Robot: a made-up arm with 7 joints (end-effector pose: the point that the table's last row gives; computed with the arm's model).
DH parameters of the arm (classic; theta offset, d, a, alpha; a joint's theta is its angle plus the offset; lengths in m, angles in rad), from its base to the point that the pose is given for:
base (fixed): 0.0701 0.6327 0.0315 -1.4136
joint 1: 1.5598 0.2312 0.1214 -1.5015
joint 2: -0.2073 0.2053 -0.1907 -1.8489
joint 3: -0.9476 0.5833 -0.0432 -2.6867
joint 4: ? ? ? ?
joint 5: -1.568 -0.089 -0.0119 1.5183
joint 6: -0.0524 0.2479 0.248 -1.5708
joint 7: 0 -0.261 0.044 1.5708
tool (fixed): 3.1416 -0.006 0 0
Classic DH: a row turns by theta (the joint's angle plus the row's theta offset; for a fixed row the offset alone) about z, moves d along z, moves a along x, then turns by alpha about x.
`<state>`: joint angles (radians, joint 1 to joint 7).
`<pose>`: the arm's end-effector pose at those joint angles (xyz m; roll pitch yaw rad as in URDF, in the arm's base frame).
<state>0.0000 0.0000 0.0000 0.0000 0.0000 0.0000 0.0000</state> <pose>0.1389 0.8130 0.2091 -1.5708 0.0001 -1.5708</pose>
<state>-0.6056 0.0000 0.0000 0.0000 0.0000 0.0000 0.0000</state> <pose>0.4208 0.8030 0.3968 -0.9762 0.0669 -1.6480</pose>
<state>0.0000 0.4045 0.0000 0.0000 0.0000 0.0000 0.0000</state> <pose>0.1389 0.6337 0.0145 -1.5708 -0.4044 -1.5708</pose>
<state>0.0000 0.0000 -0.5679 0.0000 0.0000 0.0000 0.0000</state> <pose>-0.2925 0.7403 0.0544 -2.0949 -0.0994 -1.3445</pose>
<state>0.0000 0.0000 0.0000 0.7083 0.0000 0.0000 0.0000</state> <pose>-0.1180 0.8130 0.2043 -2.2791 0.0001 -1.5708</pose>
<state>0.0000 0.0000 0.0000 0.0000 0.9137 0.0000 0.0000</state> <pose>-0.1709 0.9112 0.2305 -1.5089 0.0213 -0.6586</pose>
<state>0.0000 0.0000 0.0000 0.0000 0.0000 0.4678 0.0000</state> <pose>0.1389 0.8993 0.3688 -1.5708 0.4679 -1.5708</pose>
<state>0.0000 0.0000 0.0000 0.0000 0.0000 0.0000 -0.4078</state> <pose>0.1569 0.8118 0.2091 -1.5708 0.0000 -1.9786</pose>
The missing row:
joint 4: 0.7274 0.8712 0.1024 -1.6231
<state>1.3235 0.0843 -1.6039 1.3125 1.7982 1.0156 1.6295</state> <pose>-0.1592 0.7069 0.9321 -2.7645 -0.3510 1.9807</pose>
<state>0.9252 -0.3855 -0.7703 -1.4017 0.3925 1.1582 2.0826</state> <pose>-0.3709 0.7973 0.9843 0.0574 -0.5604 0.5140</pose>
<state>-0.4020 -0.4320 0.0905 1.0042 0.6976 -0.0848 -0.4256</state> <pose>-0.2384 0.9255 0.6304 -1.8446 0.5456 -1.1686</pose>
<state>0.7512 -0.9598 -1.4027 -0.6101 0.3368 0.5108 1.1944</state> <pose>-0.5542 0.5751 1.3019 0.3786 0.5047 1.3370</pose>
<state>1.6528 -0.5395 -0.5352 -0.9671 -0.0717 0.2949 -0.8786</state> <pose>-0.1744 0.8920 0.7060 -2.7928 -0.5260 -2.3893</pose>
